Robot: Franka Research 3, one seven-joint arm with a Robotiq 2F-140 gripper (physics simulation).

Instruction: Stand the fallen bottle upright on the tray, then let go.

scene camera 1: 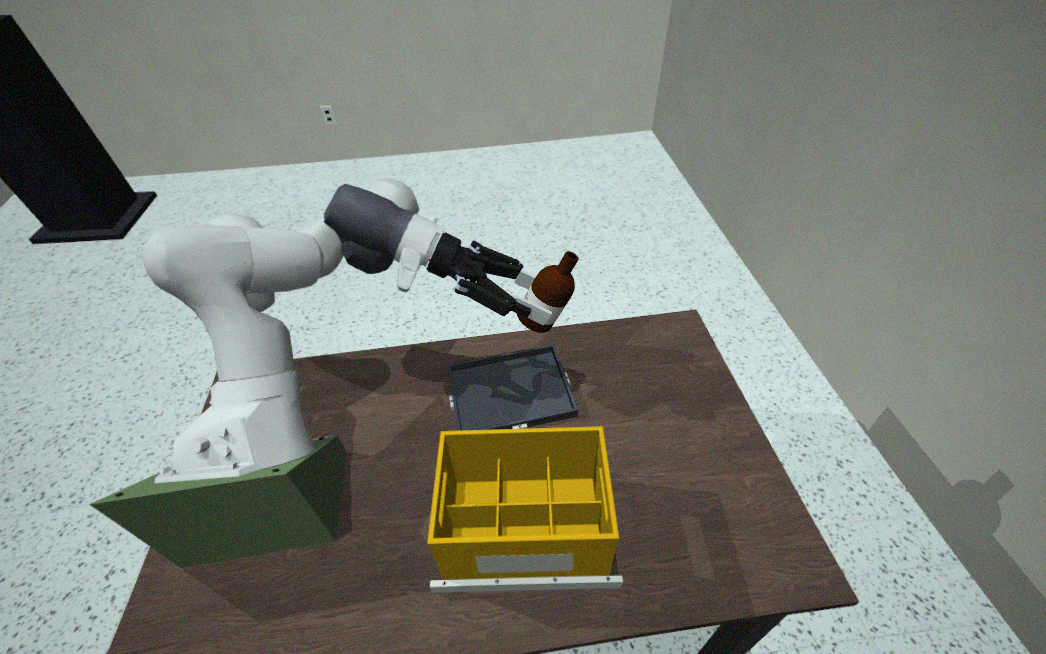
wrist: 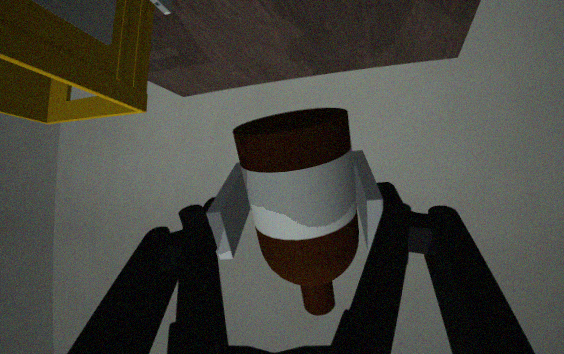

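Note:
The brown bottle (scene camera 1: 553,286) (wrist: 302,200) with a white label is held in the air above the far part of the table. In the scene view it leans, neck up and to the right, base down. My gripper (scene camera 1: 532,294) (wrist: 300,175) is shut on the bottle, with one pad on each side of the label. The dark tray (scene camera 1: 472,395) lies flat on the table, below the bottle and apart from it, with shadows across its floor. The tray does not show in the wrist view.
A yellow crate (scene camera 1: 523,559) (wrist: 100,65) with compartments stands in front of the tray on the wooden table (scene camera 1: 678,447) (wrist: 310,40). A pale strip (scene camera 1: 526,583) lies along the crate's front. The green base block (scene camera 1: 254,524) carries the arm at the left.

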